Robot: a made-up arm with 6 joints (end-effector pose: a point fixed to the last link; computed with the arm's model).
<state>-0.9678 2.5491 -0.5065 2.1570 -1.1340 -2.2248</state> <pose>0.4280 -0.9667 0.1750 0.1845 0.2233 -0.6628 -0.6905</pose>
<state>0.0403 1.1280 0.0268 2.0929 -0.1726 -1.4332</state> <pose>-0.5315 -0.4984 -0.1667 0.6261 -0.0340 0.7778 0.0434</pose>
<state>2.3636 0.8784 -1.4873 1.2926 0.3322 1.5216</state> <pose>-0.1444 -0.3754 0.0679 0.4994 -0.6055 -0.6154 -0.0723</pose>
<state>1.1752 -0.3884 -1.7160 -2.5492 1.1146 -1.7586</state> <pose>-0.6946 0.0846 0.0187 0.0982 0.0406 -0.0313 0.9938</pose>
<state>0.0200 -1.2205 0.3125 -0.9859 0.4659 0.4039</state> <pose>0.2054 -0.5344 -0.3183 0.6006 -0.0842 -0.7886 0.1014</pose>
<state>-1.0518 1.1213 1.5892 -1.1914 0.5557 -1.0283</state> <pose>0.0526 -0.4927 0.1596 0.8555 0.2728 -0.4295 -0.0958</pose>
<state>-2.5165 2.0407 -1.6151 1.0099 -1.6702 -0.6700</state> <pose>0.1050 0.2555 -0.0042 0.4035 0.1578 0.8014 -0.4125</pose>
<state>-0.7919 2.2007 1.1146 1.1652 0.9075 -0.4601</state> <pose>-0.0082 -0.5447 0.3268 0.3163 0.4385 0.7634 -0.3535</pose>
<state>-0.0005 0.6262 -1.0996 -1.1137 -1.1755 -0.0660</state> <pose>-0.2348 -0.3951 0.1883 0.8977 -0.1703 -0.3880 -0.1207</pose>
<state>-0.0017 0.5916 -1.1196 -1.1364 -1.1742 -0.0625</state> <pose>-0.2354 -0.3966 0.1842 0.8909 -0.1640 -0.4090 -0.1101</pose>
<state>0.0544 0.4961 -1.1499 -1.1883 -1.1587 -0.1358</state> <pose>-0.2407 -0.3924 0.1884 0.8486 -0.1665 -0.4910 -0.1056</pose>
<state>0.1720 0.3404 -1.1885 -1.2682 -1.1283 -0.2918</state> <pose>-0.2610 -0.3737 0.2154 0.7513 -0.1909 -0.6237 -0.1008</pose>
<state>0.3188 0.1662 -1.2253 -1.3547 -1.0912 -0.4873</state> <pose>-0.3072 -0.3297 0.2647 0.6101 -0.2403 -0.7506 -0.0819</pose>
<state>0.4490 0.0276 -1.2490 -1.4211 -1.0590 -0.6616</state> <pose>-0.3640 -0.2667 0.3094 0.4758 -0.2938 -0.8275 -0.0508</pose>
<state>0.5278 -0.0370 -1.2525 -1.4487 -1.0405 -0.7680</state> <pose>-0.4002 -0.2191 0.3335 0.3997 -0.3283 -0.8553 -0.0316</pose>
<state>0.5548 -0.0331 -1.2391 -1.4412 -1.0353 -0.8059</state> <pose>-0.4093 -0.2059 0.3435 0.3854 -0.3412 -0.8566 -0.0362</pose>
